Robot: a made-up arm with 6 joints. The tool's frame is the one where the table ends. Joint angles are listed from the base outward.
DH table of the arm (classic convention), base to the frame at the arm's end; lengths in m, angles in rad. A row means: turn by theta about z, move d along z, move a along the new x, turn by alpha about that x. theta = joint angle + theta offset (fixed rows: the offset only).
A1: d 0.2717, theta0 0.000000, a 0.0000, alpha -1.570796
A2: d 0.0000, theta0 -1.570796, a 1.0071, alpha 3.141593
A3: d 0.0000, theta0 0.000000, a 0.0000, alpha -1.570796
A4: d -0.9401, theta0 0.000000, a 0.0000, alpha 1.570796
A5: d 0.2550, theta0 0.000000, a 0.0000, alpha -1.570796
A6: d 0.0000, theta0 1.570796, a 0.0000, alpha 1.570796
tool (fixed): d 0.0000, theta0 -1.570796, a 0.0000, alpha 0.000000
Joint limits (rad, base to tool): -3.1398..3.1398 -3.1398..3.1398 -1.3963..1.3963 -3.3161..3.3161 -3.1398..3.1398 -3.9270..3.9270
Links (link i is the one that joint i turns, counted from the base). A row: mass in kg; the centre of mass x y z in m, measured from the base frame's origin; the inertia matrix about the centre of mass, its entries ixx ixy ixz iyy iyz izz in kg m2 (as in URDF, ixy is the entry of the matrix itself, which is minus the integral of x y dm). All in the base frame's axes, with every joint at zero. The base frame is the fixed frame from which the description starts. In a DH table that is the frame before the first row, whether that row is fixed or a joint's. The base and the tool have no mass.
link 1: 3.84; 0.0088 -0.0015 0.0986; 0.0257 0 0 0.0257 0 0.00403
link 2: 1.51; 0.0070 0.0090 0.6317; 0.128 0 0 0.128 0 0.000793
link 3: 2.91; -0.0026 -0.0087 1.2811; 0.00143 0 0 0.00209 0 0.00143
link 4: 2.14; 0.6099 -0.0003 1.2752; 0.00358 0 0 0.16 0 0.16
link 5: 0.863; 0.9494 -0.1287 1.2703; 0.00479 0 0 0.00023 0 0.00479
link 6: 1.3; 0.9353 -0.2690 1.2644; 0.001 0 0 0.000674 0 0.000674
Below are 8 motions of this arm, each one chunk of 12 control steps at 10 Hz.
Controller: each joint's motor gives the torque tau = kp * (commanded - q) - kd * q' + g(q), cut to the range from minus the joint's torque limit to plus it. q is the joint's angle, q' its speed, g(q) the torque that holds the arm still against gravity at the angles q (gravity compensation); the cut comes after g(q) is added. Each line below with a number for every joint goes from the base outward.
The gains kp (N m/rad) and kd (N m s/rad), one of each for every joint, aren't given. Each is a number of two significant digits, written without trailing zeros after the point. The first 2 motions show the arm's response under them.
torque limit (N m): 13 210 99 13 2.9 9.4
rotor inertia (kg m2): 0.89 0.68 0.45 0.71 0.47 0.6
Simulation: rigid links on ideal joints. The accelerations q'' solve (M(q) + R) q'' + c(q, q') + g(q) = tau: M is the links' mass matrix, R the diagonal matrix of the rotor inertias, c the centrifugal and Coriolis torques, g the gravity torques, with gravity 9.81 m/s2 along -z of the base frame. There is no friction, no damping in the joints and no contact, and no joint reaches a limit. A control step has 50 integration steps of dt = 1/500 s. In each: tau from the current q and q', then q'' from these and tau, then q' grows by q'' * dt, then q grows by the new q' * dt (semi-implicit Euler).
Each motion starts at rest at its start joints. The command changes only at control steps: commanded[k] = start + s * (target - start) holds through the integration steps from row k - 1 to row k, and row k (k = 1, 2, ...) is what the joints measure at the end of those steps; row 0 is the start. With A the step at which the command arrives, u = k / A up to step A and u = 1 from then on. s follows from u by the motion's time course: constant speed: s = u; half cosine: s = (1 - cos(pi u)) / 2; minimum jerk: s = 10 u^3 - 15 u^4 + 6 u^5; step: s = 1 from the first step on.
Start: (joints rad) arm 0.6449 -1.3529 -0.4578 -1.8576 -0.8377 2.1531
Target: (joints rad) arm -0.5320 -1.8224 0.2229 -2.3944 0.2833 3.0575
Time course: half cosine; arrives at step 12
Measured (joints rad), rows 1 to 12:
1: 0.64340 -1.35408 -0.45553 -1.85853 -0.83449 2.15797
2: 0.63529 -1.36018 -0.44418 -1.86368 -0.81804 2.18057
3: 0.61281 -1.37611 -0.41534 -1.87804 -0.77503 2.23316
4: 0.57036 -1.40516 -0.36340 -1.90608 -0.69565 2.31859
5: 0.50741 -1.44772 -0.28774 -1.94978 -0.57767 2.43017
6: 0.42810 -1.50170 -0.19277 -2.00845 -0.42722 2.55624
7: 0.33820 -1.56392 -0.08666 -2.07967 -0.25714 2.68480
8: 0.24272 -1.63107 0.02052 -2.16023 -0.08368 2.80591
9: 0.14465 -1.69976 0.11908 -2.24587 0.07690 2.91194
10: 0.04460 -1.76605 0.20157 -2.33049 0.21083 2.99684
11: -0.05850 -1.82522 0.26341 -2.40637 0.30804 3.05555
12: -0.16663 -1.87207 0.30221 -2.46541 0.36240 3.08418
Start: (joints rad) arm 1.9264 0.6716 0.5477 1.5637 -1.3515 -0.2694
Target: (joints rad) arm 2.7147 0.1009 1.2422 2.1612 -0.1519 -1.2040
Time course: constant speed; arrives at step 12
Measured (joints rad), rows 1 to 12:
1: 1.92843 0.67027 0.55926 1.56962 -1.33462 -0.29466
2: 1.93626 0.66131 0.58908 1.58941 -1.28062 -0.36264
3: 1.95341 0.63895 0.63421 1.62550 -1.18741 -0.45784
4: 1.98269 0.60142 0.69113 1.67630 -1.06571 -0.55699
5: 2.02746 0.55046 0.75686 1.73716 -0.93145 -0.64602
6: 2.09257 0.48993 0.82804 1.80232 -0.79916 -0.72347
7: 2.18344 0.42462 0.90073 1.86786 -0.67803 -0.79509
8: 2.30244 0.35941 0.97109 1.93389 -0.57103 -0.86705
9: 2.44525 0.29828 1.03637 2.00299 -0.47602 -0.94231
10: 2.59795 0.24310 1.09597 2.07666 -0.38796 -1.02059
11: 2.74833 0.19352 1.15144 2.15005 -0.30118 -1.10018
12: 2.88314 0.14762 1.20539 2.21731 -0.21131 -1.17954
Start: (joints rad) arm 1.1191 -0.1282 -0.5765 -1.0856 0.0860 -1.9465
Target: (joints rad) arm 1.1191 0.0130 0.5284 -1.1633 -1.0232 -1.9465
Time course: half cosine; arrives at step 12
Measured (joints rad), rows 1 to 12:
1: 1.11884 -0.12733 -0.57203 -1.08659 0.08280 -1.94641
2: 1.11785 -0.12338 -0.55054 -1.09086 0.06647 -1.94609
3: 1.11618 -0.11425 -0.49809 -1.09983 0.02388 -1.94556
4: 1.11462 -0.09906 -0.40782 -1.11239 -0.05456 -1.94511
5: 1.11407 -0.07841 -0.28242 -1.12565 -0.17077 -1.94500
6: 1.11497 -0.05447 -0.13255 -1.13668 -0.31905 -1.94536
7: 1.11718 -0.03077 0.02679 -1.14399 -0.48703 -1.94610
8: 1.12011 -0.01110 0.18028 -1.14786 -0.65892 -1.94698
9: 1.12299 0.00176 0.31567 -1.14971 -0.81866 -1.94769
10: 1.12506 0.00685 0.42509 -1.15097 -0.95229 -1.94805
11: 1.12583 0.00468 0.50386 -1.15219 -1.04936 -1.94805
12: 1.12515 -0.00343 0.54866 -1.15286 -1.10344 -1.94787

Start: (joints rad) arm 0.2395 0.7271 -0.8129 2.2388 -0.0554 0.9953
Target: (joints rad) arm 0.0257 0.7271 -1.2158 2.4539 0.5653 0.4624
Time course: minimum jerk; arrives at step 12
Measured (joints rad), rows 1 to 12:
1: 0.23940 0.72706 -0.81338 2.23888 -0.05488 0.99442
2: 0.23853 0.72677 -0.81712 2.23967 -0.05059 0.98769
3: 0.23536 0.72603 -0.82960 2.24299 -0.03548 0.96614
4: 0.22769 0.72500 -0.85640 2.25178 -0.00091 0.92218
5: 0.21321 0.72436 -0.90019 2.26916 0.05937 0.85454
6: 0.19031 0.72494 -0.95925 2.29677 0.14602 0.76922
7: 0.15894 0.72696 -1.02773 2.33373 0.25292 0.67709
8: 0.12140 0.72961 -1.09716 2.37655 0.36811 0.59030
9: 0.08234 0.73147 -1.15856 2.42008 0.47653 0.51928
10: 0.04748 0.73152 -1.20462 2.45867 0.56362 0.47090
11: 0.02164 0.72993 -1.23140 2.48710 0.61895 0.44725
12: 0.00705 0.72778 -1.23965 2.50153 0.63934 0.44465

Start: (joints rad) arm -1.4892 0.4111 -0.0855 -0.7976 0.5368 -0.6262
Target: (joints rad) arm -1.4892 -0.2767 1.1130 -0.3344 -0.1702 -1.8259
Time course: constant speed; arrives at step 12
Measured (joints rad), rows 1 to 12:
1: -1.48983 0.40697 -0.06522 -0.79881 0.52645 -0.65780
2: -1.49090 0.39060 -0.00602 -0.79660 0.49408 -0.74345
3: -1.49106 0.35775 0.08838 -0.78163 0.43955 -0.86430
4: -1.48910 0.30873 0.20432 -0.74731 0.36994 -0.99117
5: -1.48462 0.24630 0.32754 -0.69379 0.29447 -1.10611
6: -1.47817 0.17447 0.44872 -0.62747 0.22066 -1.20686
7: -1.47108 0.09784 0.56448 -0.55775 0.15259 -1.30031
8: -1.46560 0.02078 0.67506 -0.49303 0.09100 -1.39400
9: -1.46465 -0.05352 0.78142 -0.43812 0.03428 -1.49154
10: -1.47024 -0.12328 0.88411 -0.39355 -0.02015 -1.59248
11: -1.47993 -0.18800 0.98362 -0.35672 -0.07471 -1.69459
12: -1.48764 -0.24808 1.08085 -0.32449 -0.13096 -1.79608

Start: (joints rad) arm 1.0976 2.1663 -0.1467 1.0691 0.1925 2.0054
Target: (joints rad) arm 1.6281 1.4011 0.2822 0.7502 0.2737 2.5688
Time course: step
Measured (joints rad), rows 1 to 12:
1: 1.10943 2.10700 -0.08563 0.99508 0.20281 2.08690
2: 1.13636 1.93770 0.04364 0.83571 0.22526 2.31979
3: 1.16748 1.71891 0.21067 0.68579 0.24985 2.57371
4: 1.20072 1.50702 0.36790 0.62070 0.26988 2.69623
5: 1.23832 1.32618 0.46834 0.65655 0.28229 2.68222
6: 1.28263 1.19358 0.50910 0.75540 0.28755 2.60705
7: 1.33584 1.12192 0.51060 0.86115 0.28786 2.54377
8: 1.39965 1.11257 0.48911 0.93036 0.28533 2.52274
9: 1.47241 1.15551 0.45268 0.94684 0.28134 2.53552
10: 1.55010 1.23307 0.40581 0.91800 0.27672 2.55889
11: 1.62900 1.32454 0.35284 0.86256 0.27215 2.57528
12: 1.70534 1.41045 0.29927 0.80005 0.26834 2.57985

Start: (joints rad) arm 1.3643 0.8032 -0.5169 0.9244 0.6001 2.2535
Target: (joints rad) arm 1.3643 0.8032 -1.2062 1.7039 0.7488 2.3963
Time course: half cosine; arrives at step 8
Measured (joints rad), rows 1 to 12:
1: 1.36412 0.80226 -0.52354 0.93057 0.60104 2.25510
2: 1.36324 0.79874 -0.55422 0.96035 0.60582 2.26253
3: 1.36108 0.79338 -0.62470 1.03240 0.61804 2.27951
4: 1.35740 0.79036 -0.73660 1.15302 0.63961 2.30594
5: 1.35287 0.79415 -0.87698 1.31216 0.66940 2.33773
6: 1.34938 0.80455 -1.02402 1.48760 0.70319 2.36880
7: 1.34952 0.81522 -1.15261 1.65240 0.73493 2.39328
8: 1.35496 0.81881 -1.23941 1.78073 0.75851 2.40689
9: 1.36481 0.81427 -1.27396 1.85422 0.77019 2.40905
10: 1.37571 0.80691 -1.26675 1.86868 0.77055 2.40399
11: 1.38397 0.80184 -1.23955 1.83527 0.76358 2.39761
12: 1.38736 0.80032 -1.21161 1.77548 0.75418 2.39365

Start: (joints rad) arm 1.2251 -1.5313 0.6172 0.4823 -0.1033 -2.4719
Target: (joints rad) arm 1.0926 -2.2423 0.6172 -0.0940 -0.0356 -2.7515
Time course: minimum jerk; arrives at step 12
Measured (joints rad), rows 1 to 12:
1: 1.22507 -1.53184 0.61662 0.48172 -0.10324 -2.47235
2: 1.22479 -1.53604 0.61273 0.47684 -0.10276 -2.47581
3: 1.22382 -1.55001 0.60263 0.45923 -0.10108 -2.48687
4: 1.22155 -1.58089 0.58682 0.41860 -0.09729 -2.50945
5: 1.21751 -1.63450 0.56995 0.34823 -0.09075 -2.54431
6: 1.21143 -1.71346 0.55892 0.24967 -0.08141 -2.58852
7: 1.20315 -1.81580 0.55979 0.13435 -0.06992 -2.63669
8: 1.19235 -1.93454 0.57520 0.02117 -0.05753 -2.68264
9: 1.17844 -2.05864 0.60326 -0.06927 -0.04575 -2.72089
10: 1.16086 -2.17514 0.63840 -0.12146 -0.03612 -2.74758
11: 1.13977 -2.27184 0.67336 -0.12988 -0.02975 -2.76125
12: 1.11656 -2.34002 0.70107 -0.10075 -0.02704 -2.76356

